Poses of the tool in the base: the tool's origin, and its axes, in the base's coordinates. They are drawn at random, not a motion.
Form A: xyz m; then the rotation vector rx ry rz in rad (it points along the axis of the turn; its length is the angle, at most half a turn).
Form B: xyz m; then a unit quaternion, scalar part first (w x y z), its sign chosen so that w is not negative. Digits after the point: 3 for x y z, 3 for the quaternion.
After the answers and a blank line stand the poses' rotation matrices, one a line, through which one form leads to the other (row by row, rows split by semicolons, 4 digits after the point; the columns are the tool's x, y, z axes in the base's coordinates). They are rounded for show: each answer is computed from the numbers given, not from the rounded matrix.
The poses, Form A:
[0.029 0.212 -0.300 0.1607 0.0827 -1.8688]
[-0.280 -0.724 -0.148 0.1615 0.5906 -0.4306]
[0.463 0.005 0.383 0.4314 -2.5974 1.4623]
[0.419 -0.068 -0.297 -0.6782 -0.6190 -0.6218]
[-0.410 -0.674 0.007 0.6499 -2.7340 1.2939]
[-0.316 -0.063 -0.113 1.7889 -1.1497 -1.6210]
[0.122 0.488 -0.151 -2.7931 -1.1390 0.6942]
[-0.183 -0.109 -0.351 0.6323 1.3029 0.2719]
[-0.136 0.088 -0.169 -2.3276 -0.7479 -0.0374]
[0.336 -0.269 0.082 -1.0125 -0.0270 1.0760]
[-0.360 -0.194 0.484 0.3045 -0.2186 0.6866]
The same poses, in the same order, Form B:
[0.029 0.212 -0.300 0.591 0.069 0.036 -0.803]
[-0.280 -0.724 -0.148 0.931 0.079 0.288 -0.210]
[0.463 0.005 0.383 0.065 0.143 -0.861 0.485]
[0.419 -0.068 -0.297 0.850 -0.322 -0.294 -0.295]
[-0.410 -0.674 0.007 0.024 0.210 -0.883 0.418]
[-0.316 -0.063 -0.113 0.232 0.651 -0.418 -0.590]
[0.122 0.488 -0.151 0.023 -0.902 -0.368 0.224]
[-0.183 -0.109 -0.351 0.741 0.288 0.594 0.124]
[-0.136 0.088 -0.169 0.341 -0.895 -0.288 -0.014]
[0.336 -0.269 0.082 0.739 -0.461 -0.012 0.490]
[-0.360 -0.194 0.484 0.924 0.148 -0.107 0.335]

-0.2924 0.9538 -0.0689; -0.9440 -0.2994 -0.1387; -0.1529 0.0245 0.9879
0.7451 0.4370 0.5038; -0.3460 0.8991 -0.2682; -0.5701 0.0255 0.8211
-0.9507 -0.3089 0.0269; -0.1832 0.4897 -0.8525; 0.2501 -0.8154 -0.5221
0.6530 0.6912 -0.3096; -0.3127 0.6183 0.7210; 0.6898 -0.3740 0.6199
-0.9106 -0.3911 0.1334; -0.3511 0.5622 -0.7488; 0.2179 -0.7287 -0.6492
-0.0455 -0.2711 -0.9615; -0.8178 -0.5427 0.1917; -0.5738 0.7950 -0.1970
0.6288 0.6534 -0.4216; 0.6741 -0.7283 -0.1232; -0.3875 -0.2068 -0.8984
0.2634 0.1589 0.9515; 0.5262 0.8030 -0.2798; -0.8085 0.5744 0.1279
0.8343 0.5244 -0.1705; 0.5047 -0.6018 0.6190; 0.2220 -0.6024 -0.7667
0.5188 -0.7136 -0.4707; 0.7364 0.0932 0.6701; -0.4343 -0.6943 0.5739
0.7534 -0.6503 -0.0977; 0.5871 0.7320 -0.3457; 0.2963 0.2031 0.9333

